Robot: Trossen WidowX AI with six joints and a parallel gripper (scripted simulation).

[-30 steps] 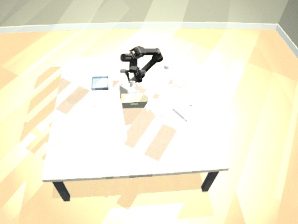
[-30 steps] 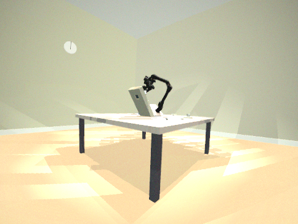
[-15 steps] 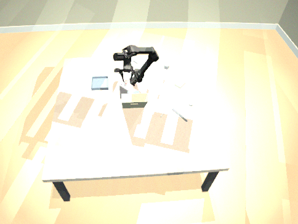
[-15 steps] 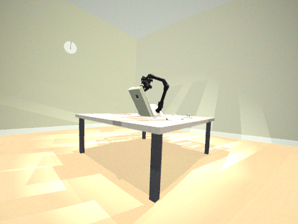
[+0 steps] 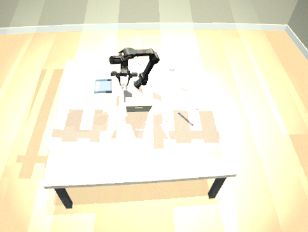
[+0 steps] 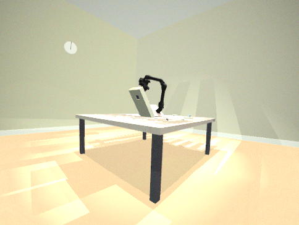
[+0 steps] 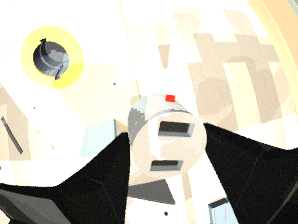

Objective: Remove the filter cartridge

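The grey-rimmed tray lies 30 cm behind my gripper tip, 20 cm to the right of it and 28 cm below it. The rest, counted from my gripper tip: round white filter cartridge right at my gripper tip; then small white cylinder 53 cm behind, 42 cm to the left, 27 cm below; then service panel 7 cm ahead, 10 cm to the left, 12 cm below.
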